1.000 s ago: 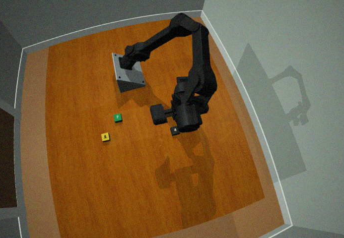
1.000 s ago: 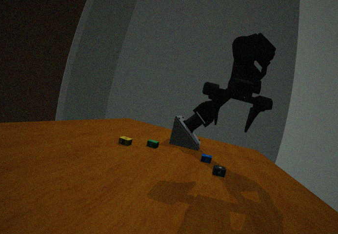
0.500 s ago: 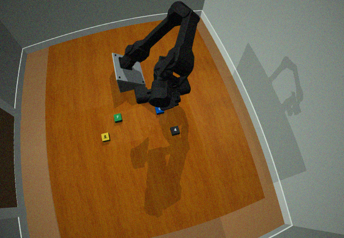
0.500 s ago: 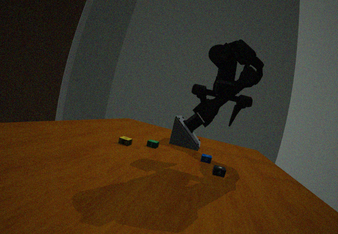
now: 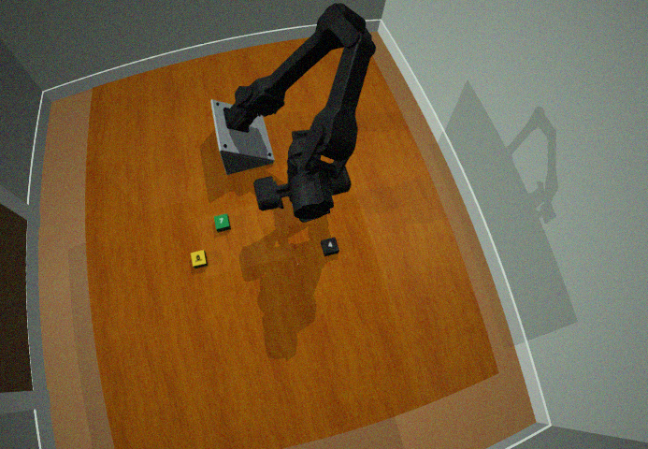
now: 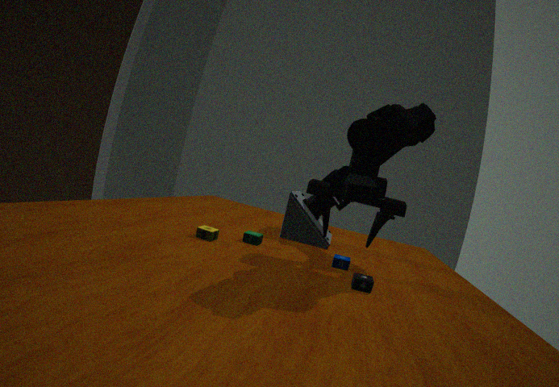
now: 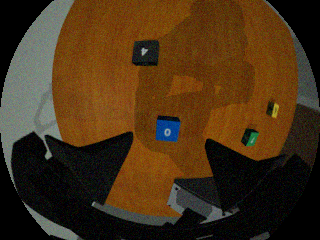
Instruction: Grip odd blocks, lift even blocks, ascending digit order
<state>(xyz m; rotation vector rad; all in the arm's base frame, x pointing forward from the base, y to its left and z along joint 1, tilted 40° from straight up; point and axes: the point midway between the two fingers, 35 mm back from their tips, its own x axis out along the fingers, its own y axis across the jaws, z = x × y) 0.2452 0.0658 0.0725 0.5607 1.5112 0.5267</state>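
My gripper tip is now 4 cm above the blue block and 1 cm past it. From my gripper tip the other things lie so: black block: 10 cm ahead, 4 cm to the left, 4 cm below; then green block: 18 cm to the right, 4 cm below, 2 cm behind; then yellow block: 25 cm to the right, 5 cm ahead, 4 cm below.
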